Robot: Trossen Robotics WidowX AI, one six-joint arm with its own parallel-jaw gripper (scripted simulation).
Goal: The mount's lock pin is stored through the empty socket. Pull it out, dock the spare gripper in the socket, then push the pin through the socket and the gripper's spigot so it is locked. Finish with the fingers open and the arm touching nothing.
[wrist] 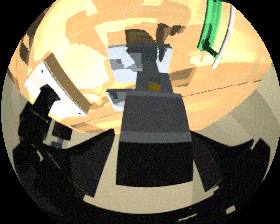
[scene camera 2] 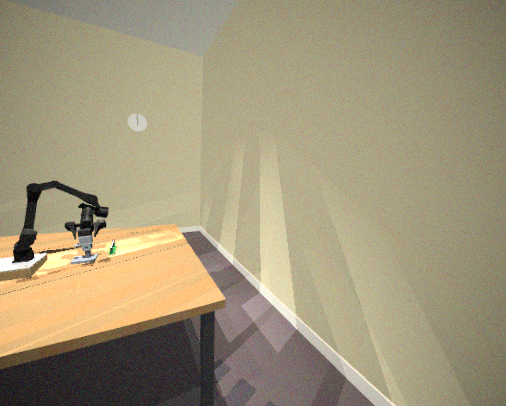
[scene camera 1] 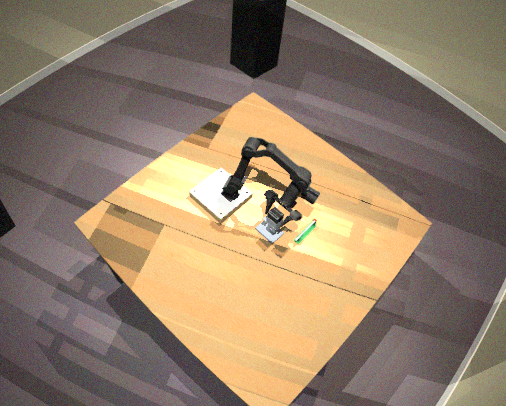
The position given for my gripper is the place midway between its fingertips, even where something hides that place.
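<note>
Visible here are a grey mount (wrist: 141, 63) and a spare gripper (wrist: 155, 150). My gripper (wrist: 150, 133) is open, holding nothing.
</note>
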